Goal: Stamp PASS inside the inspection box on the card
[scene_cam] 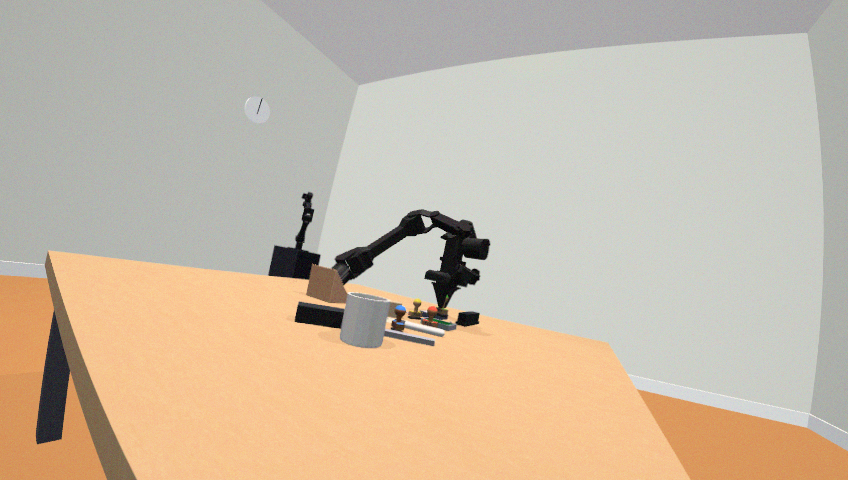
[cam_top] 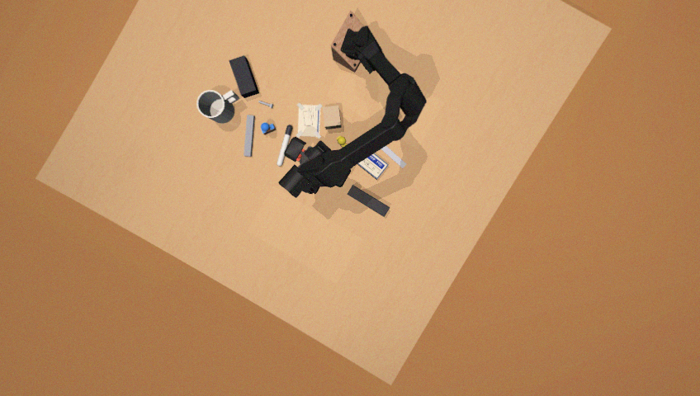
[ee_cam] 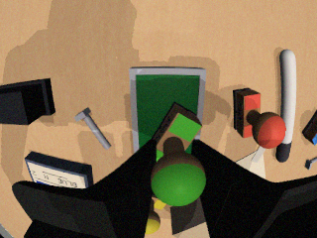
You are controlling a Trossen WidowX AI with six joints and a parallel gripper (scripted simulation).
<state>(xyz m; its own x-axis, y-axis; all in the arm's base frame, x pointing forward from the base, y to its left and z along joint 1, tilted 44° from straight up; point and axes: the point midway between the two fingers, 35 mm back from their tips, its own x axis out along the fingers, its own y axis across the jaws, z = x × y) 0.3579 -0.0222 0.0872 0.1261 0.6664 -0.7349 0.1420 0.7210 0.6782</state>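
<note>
The green ink pad lies 5 cm below my gripper tip. Also, from my gripper tip: yellow stamp: 9 cm behind, 4 cm below, 3 cm to the left; green-knobbed stamp: right at my gripper tip; red stamp: 7 cm to the right, 4 cm below.
</note>
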